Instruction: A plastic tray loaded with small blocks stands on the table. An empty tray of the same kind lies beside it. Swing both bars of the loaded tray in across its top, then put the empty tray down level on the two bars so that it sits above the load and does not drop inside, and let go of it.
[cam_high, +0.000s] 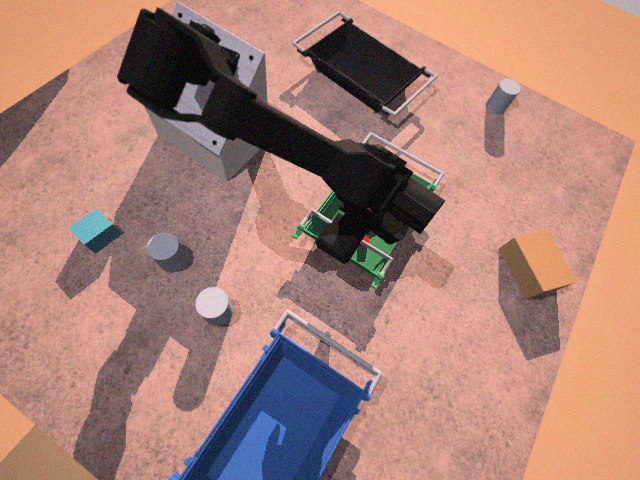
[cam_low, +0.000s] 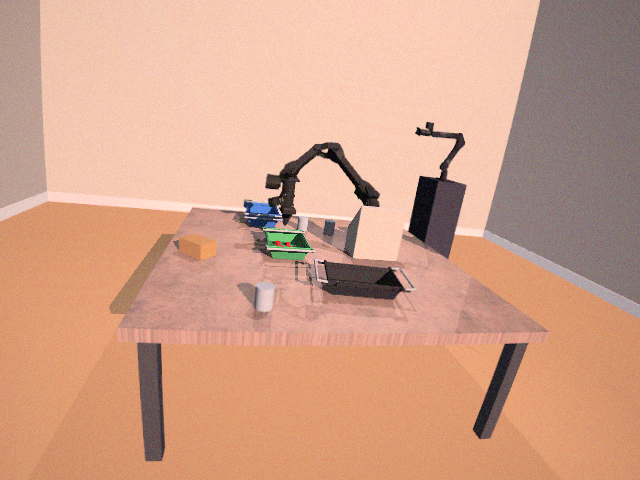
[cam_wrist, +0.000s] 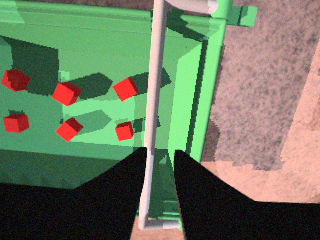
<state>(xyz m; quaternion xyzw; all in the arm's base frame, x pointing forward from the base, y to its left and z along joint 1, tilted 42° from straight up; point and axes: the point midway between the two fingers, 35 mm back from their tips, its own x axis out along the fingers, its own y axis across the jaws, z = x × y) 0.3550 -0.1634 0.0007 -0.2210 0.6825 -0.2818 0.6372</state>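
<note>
My gripper tip is 470 mm to the right of the dark tray, 190 mm past it and 40 mm above it. The rest, counted from my gripper tip: teal block 440 mm behind, 230 mm to the right, 70 mm below; orange box 370 mm ahead, 170 mm to the left, 60 mm below.
</note>
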